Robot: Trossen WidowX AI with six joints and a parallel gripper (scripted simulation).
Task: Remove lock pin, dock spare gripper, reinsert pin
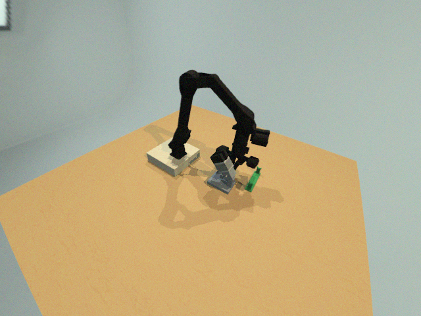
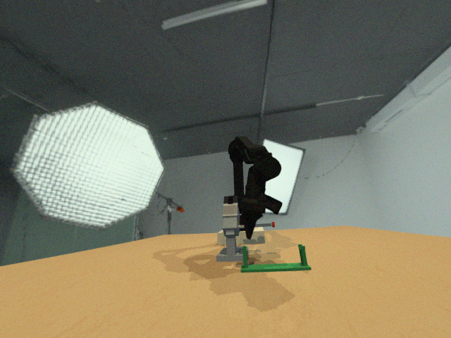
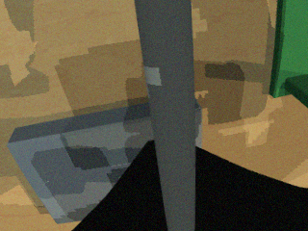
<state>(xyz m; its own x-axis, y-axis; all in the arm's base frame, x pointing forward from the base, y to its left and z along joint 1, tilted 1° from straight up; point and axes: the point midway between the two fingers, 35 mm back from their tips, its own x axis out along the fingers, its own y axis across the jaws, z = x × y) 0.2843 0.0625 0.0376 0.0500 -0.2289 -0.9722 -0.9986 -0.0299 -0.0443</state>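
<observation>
Now: gripper tip 50 mm to the left of the grey mount and 10 mm past it. Round my gripper tip: spare gripper: 70 mm above, 50 mm to the right, 30 mm behind; then green rack: 90 mm ahead, 60 mm to the left, 30 mm below.
</observation>
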